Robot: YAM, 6 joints.
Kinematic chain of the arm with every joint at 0, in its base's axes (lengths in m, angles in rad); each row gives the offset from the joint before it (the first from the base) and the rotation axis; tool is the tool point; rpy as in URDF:
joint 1: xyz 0 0 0.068 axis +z
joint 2: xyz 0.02 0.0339 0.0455 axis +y
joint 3: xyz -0.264 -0.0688 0 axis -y
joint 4: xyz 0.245 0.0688 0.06 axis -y
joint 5: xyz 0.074 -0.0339 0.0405 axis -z
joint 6: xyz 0.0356 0 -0.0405 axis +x
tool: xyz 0 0 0 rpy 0 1.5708 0
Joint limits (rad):
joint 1: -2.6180..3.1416
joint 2: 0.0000..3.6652
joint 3: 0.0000..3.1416
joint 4: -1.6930..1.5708
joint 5: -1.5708..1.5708
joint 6: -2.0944..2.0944
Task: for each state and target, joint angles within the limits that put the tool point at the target. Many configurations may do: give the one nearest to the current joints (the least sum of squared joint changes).
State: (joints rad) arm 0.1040 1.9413 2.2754 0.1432 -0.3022 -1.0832
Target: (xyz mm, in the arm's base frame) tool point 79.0 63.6 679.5
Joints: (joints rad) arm 0.5099 1.2455 2.1553 0.0394 -0.4961 -1.0832
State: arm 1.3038 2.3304 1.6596 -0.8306 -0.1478 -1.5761
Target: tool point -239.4 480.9 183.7
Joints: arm 2.0206 2.4092 2.0800 -0.5489 -0.1842 -1.5761
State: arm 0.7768 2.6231 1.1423 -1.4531 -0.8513 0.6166
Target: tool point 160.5 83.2 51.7
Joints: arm 0.3422 2.4003 0.8463 -1.6266 -0.7598 0.6166
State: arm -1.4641 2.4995 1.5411 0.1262 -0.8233 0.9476
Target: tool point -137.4 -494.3 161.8
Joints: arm -1.8923 2.2966 1.6415 0.1524 -0.8113 0.9476
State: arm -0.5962 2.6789 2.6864 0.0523 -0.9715 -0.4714
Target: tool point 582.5 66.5 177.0
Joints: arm 0.0598 2.6507 2.3265 -0.1309 -1.0899 -0.4714
